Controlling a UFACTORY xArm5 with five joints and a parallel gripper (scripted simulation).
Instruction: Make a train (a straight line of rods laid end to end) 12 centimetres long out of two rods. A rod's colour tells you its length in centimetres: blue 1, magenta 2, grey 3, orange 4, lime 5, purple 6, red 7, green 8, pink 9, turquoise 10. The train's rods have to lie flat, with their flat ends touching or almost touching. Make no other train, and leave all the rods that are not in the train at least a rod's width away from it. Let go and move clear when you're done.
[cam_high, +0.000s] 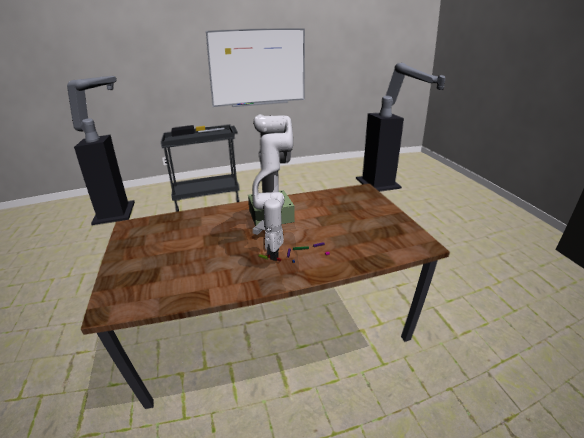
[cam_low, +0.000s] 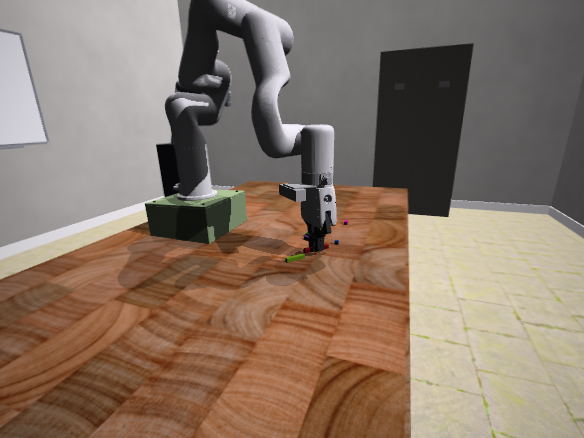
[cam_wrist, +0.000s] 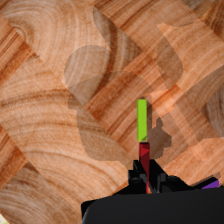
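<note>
Now: hand 2 cm above the red rod. Round my hand: green rod: 6 cm behind, 15 cm to the left, 3 cm below; small blue rod: 3 cm ahead, 9 cm to the left, 3 cm below; lime rod: 4 cm behind, 5 cm to the right, 3 cm below.
</note>
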